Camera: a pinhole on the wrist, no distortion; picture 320 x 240 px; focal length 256.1 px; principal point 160.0 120.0 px. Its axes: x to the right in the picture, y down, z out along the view. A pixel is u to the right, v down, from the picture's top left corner.
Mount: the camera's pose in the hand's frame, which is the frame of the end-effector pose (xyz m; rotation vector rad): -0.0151 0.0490 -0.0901 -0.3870 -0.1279 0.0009
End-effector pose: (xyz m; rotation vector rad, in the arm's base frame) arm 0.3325 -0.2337 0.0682 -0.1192 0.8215 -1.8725
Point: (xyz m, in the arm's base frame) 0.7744 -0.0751 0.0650
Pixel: outside the picture
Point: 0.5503 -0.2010 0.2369
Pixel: 57 32
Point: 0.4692 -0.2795 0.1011
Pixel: 171 82
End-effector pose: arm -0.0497 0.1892 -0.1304 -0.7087 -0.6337 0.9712
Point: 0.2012 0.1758 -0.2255
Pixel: behind the camera
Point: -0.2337 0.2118 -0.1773
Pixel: 135 125
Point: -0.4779 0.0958 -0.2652
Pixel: 17 182
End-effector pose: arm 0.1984 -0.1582 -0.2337 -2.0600 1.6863 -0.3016
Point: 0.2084 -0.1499 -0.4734
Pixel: 226 66
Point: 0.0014 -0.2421 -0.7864
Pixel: 243 209
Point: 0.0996 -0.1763 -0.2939
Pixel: 231 184
